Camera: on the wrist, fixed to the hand. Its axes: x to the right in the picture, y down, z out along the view.
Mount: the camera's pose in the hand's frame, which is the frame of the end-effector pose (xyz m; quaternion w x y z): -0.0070 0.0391 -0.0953 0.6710 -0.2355 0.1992 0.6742
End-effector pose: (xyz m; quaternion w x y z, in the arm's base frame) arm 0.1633 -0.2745 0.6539 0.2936 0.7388 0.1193 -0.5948
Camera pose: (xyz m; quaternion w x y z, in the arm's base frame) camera 0.2591 -0.2497 0.6834 0.7483 0.6255 -0.2195 -0.0259
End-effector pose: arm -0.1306 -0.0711 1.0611 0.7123 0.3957 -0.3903 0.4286
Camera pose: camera -0.1482 0.0249 1.0274 0.3599 -0.2508 -0.4877 0.7548
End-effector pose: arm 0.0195 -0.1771 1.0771 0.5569 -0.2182 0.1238 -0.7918
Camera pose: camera 0.0078 -0.1887 0.9752 0.8315 -0.0364 0.5276 -0.1702
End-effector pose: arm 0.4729 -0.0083 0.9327 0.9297 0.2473 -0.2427 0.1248
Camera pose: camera 0.4903 0.0736 0.8723 0.6463 -0.2415 -0.1738 0.7027
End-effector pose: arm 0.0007 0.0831 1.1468 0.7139 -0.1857 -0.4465 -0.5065
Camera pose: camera 0.0777 0.0350 1.0976 0.8657 -0.4929 0.0871 -0.0007
